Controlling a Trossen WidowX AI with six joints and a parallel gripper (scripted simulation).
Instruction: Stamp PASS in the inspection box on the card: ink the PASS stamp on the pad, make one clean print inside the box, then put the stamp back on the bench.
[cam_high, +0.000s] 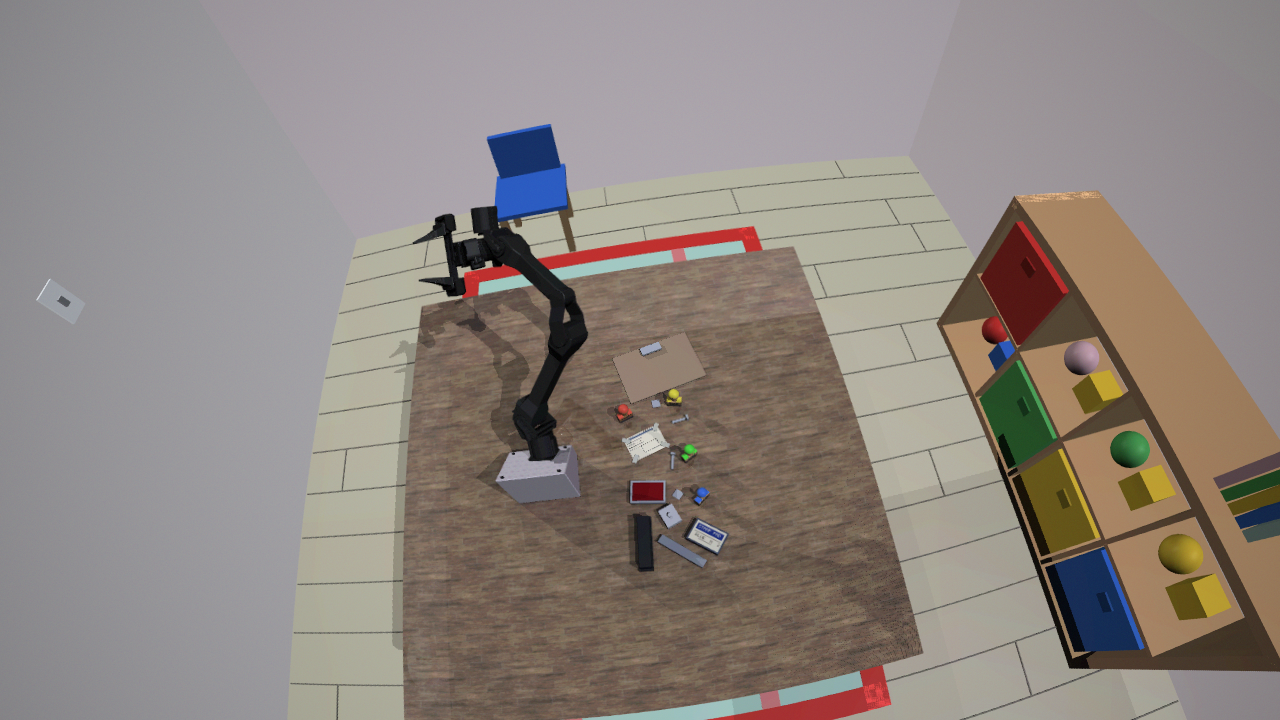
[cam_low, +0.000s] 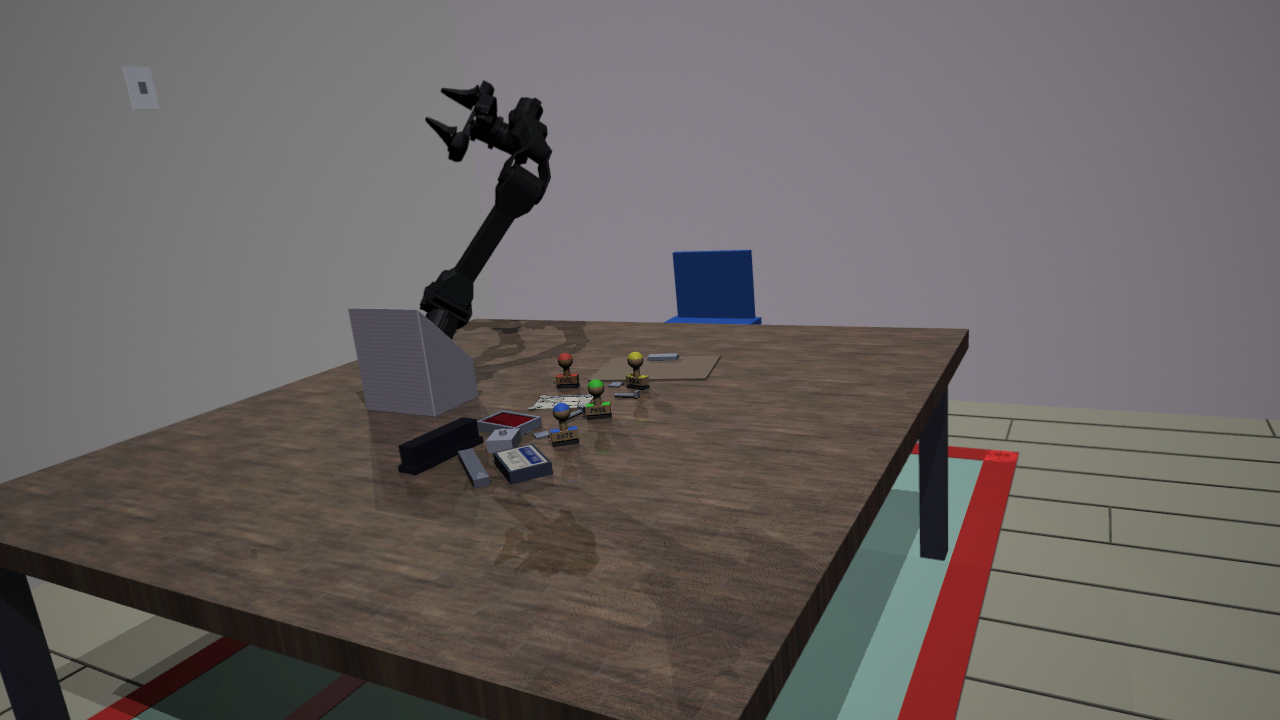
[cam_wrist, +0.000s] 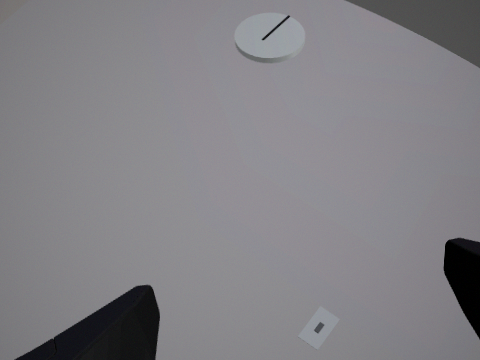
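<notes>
The yellow-knob stamp lies 54 cm ahead of my gripper tip, 10 cm to the right of it and 53 cm below it. Round my gripper tip: red ink pad: 47 cm ahead, 35 cm to the right, 55 cm below; then white inspection card: 46 cm ahead, 21 cm to the right, 55 cm below; then red-knob stamp: 41 cm ahead, 13 cm to the right, 53 cm below.
</notes>
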